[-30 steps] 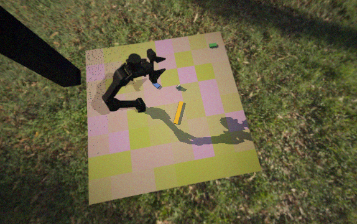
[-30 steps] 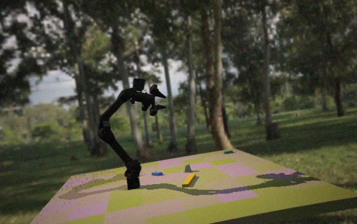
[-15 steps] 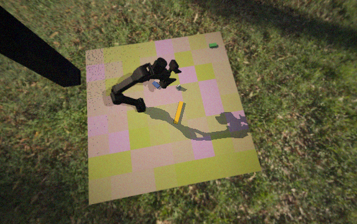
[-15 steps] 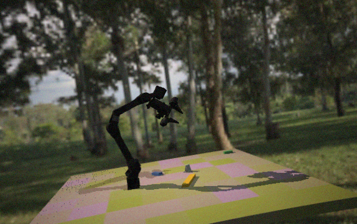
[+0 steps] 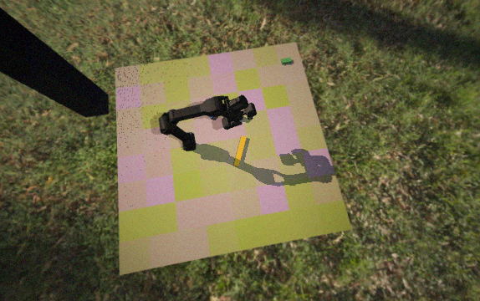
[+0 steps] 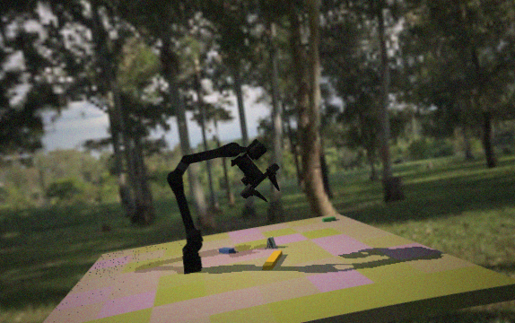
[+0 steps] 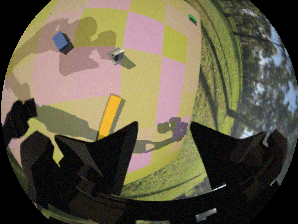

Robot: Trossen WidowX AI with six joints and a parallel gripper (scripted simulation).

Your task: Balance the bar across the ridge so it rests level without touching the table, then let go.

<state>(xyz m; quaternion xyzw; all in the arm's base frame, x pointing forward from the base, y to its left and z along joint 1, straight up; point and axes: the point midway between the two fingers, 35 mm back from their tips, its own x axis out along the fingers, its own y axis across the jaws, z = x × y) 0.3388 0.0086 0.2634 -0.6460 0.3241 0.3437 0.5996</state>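
The yellow bar is 23 cm below my gripper tip, 10 cm to the right of it and 5 cm behind it. Round my gripper tip: small blue block: 23 cm below, 21 cm behind, 18 cm to the left; small green block: 49 cm to the left, 38 cm ahead, 23 cm below.
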